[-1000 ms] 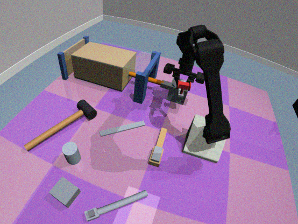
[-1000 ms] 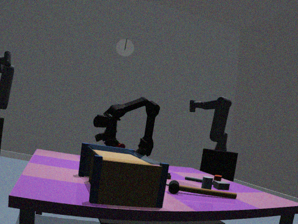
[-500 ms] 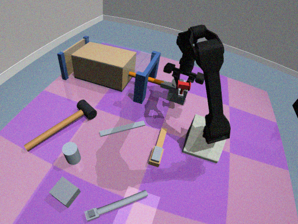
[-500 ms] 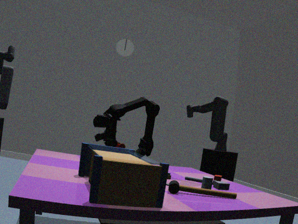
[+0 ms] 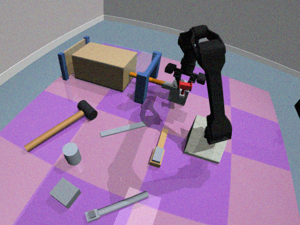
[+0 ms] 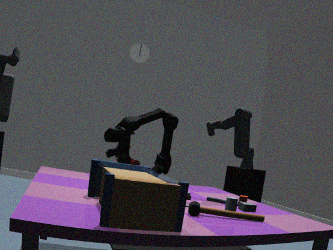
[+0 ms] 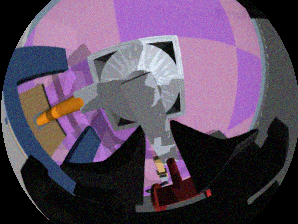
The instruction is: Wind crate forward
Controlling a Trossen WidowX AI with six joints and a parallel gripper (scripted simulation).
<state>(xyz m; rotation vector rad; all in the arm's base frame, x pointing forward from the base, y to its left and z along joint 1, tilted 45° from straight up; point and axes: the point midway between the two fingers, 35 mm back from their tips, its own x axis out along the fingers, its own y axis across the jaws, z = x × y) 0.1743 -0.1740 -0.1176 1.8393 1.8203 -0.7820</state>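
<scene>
Right now my gripper tip is 2 cm to the right of the grey crank handle and 2 cm below it. The rest, counted from my gripper tip: grey winch: 6 cm below, 5 cm to the right, 1 cm behind; blue frame: 17 cm ahead, 4 cm to the right, 1 cm above; red knob: 6 cm to the left, 5 cm above, 1 cm behind.
</scene>
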